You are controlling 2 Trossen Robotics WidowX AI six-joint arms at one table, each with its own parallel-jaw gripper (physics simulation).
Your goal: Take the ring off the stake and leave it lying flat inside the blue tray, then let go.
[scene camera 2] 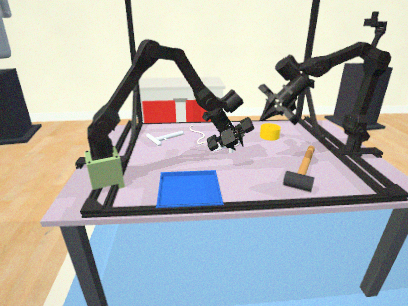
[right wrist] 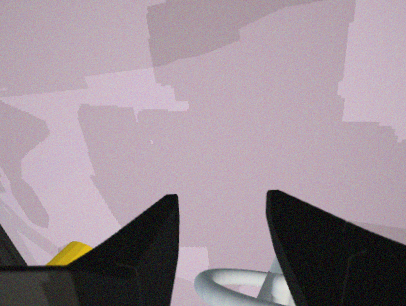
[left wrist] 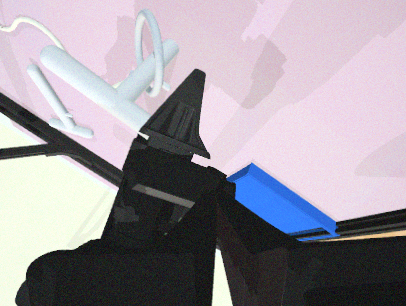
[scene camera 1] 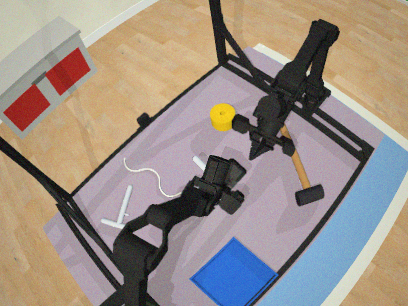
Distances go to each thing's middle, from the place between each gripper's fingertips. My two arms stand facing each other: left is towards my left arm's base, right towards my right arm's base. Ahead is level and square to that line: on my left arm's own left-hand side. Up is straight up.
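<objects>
Positions from my right hand: white ring (right wrist: 212,279), 10 mm below, 60 mm behind, 30 mm to the right; white stake (left wrist: 119,101), 10 mm below, 60 mm behind, 10 mm to the right. Hammer (scene camera 1: 309,194), 10 mm below my right hand, 160 mm ahead of it, 190 mm to the left of it; blue tray (scene camera 1: 234,268), 30 mm below the same hand, 200 mm ahead, 240 mm to the right.
My left gripper is 140 mm above the white stake, 70 mm to the left of it and 110 mm past it. Counted from my left hand: hammer, 140 mm below, 100 mm ahead, 140 mm to the left; white ring, 140 mm below, 110 mm behind, 80 mm to the right; blue tray, 160 mm below, 150 mm ahead, 290 mm to the right.
</objects>
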